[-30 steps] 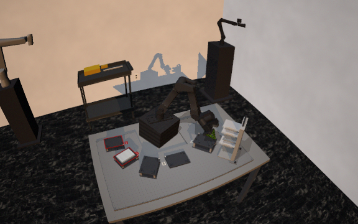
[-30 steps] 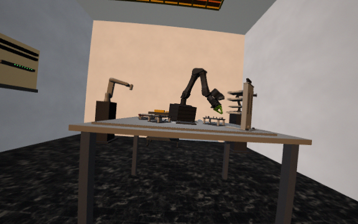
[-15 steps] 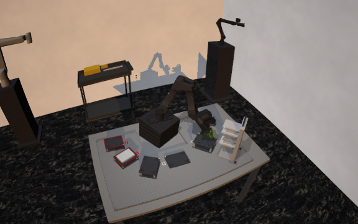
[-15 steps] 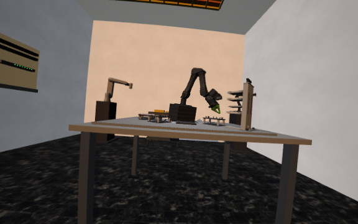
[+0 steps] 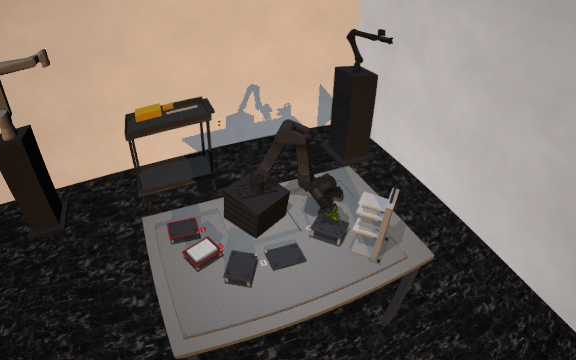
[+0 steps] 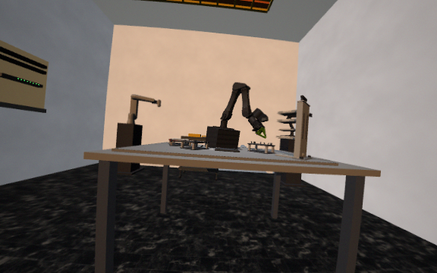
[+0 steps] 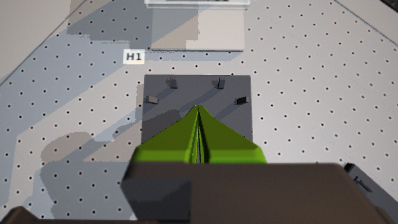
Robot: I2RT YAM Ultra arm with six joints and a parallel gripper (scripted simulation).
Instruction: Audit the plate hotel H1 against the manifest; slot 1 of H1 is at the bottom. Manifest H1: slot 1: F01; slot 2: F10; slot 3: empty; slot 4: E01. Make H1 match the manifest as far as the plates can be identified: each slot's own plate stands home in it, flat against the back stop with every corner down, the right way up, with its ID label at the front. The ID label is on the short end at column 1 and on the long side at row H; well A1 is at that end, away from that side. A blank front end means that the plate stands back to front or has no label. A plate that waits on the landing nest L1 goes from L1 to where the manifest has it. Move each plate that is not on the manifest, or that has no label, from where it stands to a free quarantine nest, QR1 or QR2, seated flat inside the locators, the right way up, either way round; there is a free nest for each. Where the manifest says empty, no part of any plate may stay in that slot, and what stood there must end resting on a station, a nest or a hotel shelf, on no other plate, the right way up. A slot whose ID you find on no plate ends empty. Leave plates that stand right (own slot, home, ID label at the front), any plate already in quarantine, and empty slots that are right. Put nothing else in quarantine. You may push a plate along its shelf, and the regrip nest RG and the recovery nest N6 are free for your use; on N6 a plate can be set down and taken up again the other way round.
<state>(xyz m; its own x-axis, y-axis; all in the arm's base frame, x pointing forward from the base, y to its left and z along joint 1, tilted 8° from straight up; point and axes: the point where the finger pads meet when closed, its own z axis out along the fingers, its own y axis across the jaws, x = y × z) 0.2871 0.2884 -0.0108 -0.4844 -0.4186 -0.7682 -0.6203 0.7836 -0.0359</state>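
Right now my hand is 20 mm past the dark regrip nest, 20 mm to the left of it and 60 mm above it. Also, from my hand: white plate 120 mm ahead, 100 mm to the left, 10 mm above; then A1 mark 110 mm behind, 20 mm to the right, 50 mm below; then RG tag 100 mm behind, 80 mm to the right, 110 mm below.
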